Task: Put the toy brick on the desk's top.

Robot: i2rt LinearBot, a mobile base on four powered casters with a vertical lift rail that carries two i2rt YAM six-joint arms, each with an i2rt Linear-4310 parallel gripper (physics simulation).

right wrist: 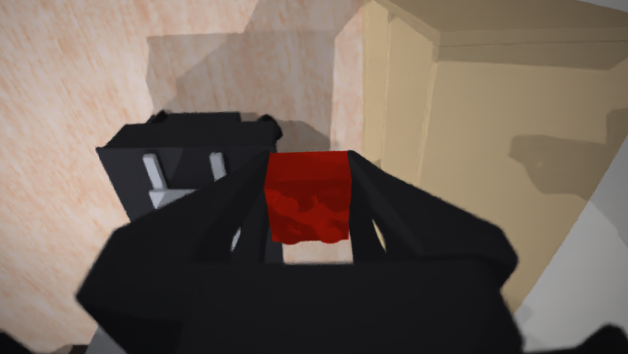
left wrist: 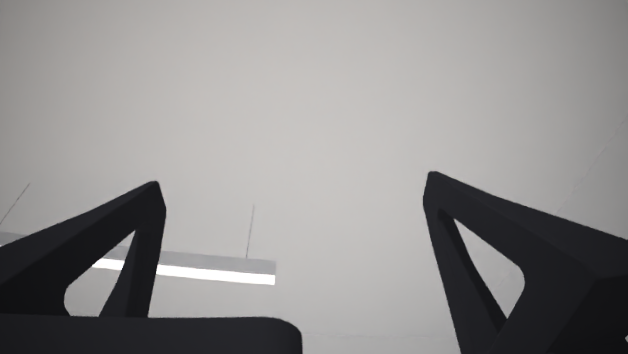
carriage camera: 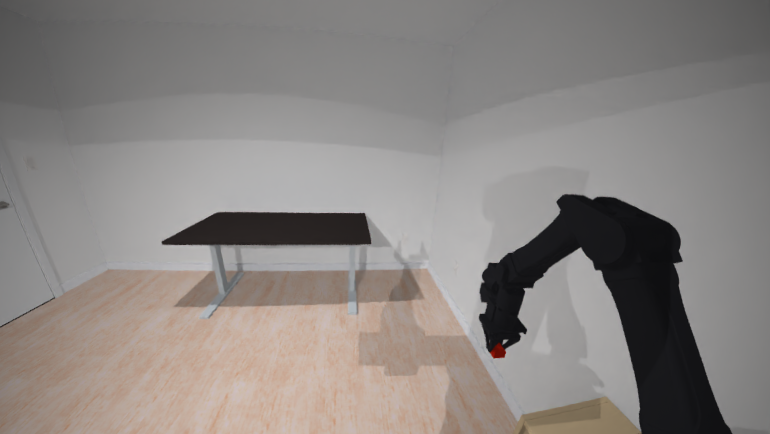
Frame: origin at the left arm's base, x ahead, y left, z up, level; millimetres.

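Seen in the pictures: left gripper, fingertip midpoint: (left wrist: 294, 191); right gripper, fingertip midpoint: (right wrist: 308, 163) (carriage camera: 494, 350).
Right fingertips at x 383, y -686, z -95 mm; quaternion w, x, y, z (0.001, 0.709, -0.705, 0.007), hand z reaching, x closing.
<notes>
A point is followed by its place in that frame.
The red toy brick (carriage camera: 497, 350) {y -679, x 361, z -72 mm} (right wrist: 309, 195) {y -686, x 382, z -75 mm} is held between the fingers of my right gripper (carriage camera: 502, 346) {y -686, x 383, z -95 mm} (right wrist: 308, 163) {y -686, x 383, z -95 mm}, which is shut on it. In the carriage camera they hang in the air at the lower right, well apart from the desk. The desk (carriage camera: 280, 229) {y 446, x 1693, z -279 mm} has a dark brown top and light grey legs and stands left of the picture's middle, near the back wall. My left gripper (left wrist: 294, 191) {y 9, x 33, z 443 mm} is wide open with no object between its fingers, and the ceiling shows beyond it. The desk does not show in either wrist view.
A tan wooden shelf unit (carriage camera: 585, 417) {y -1075, x 349, z -389 mm} (right wrist: 500, 100) {y -970, x 286, z -389 mm} stands at the bottom right of the carriage camera, and at the right of the right wrist view. A black part of the base (right wrist: 190, 135) {y -344, x 3, z -780 mm} shows left of the brick there. A door (carriage camera: 18, 253) {y 2630, x 1383, z -488 mm} is at the far left.
</notes>
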